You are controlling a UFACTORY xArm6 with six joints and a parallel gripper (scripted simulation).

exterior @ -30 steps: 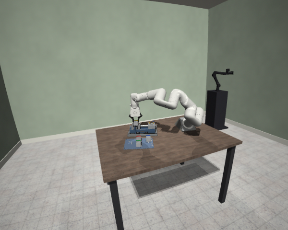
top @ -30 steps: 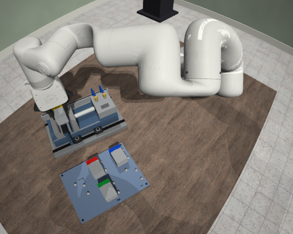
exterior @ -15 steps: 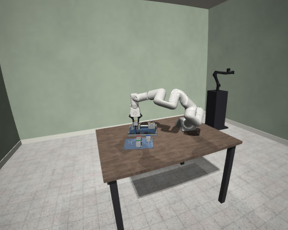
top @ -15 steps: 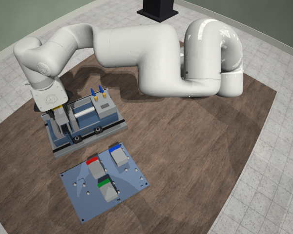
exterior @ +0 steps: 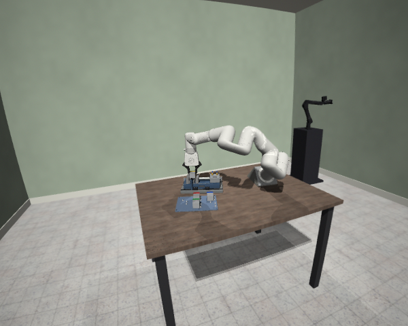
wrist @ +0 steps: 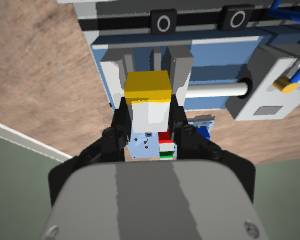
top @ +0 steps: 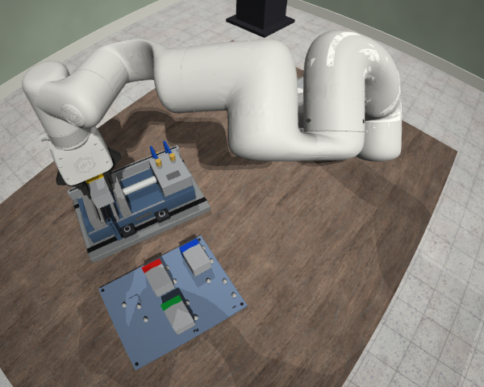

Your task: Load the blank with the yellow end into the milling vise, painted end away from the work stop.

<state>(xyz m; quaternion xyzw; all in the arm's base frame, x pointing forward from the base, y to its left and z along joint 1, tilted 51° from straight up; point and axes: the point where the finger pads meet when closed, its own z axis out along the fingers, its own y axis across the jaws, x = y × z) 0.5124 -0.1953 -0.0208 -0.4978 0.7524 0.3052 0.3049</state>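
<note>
My hand is 20 mm above the yellow-ended blank. The rest, counted from my hand: screw rod (80 mm behind, 30 mm to the left, 50 mm below); then vise (60 mm behind, 30 mm to the left, 90 mm below); then black work stop (20 mm ahead, 50 mm to the left, 40 mm below).
</note>
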